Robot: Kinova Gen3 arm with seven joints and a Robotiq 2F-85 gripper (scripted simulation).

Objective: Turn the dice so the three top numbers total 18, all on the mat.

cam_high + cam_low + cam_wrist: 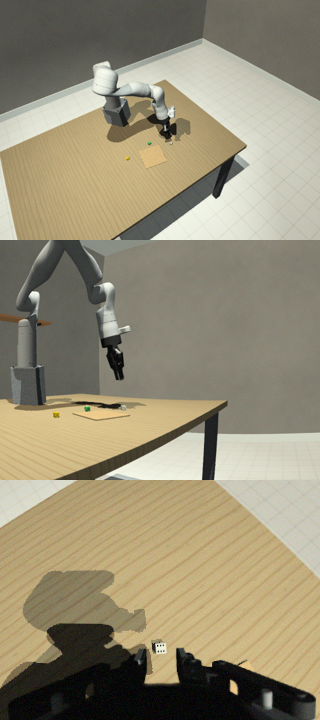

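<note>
Right now my hand is 12 cm above the white die, 1 cm to the right of it and 1 cm short of it. Round my hand: yellow die (28 cm to the right, 12 cm below, 6 cm behind); then tan mat (14 cm to the right, 13 cm below, 2 cm ahead); then green die (12 cm below, 10 cm to the right, 8 cm behind).
</note>
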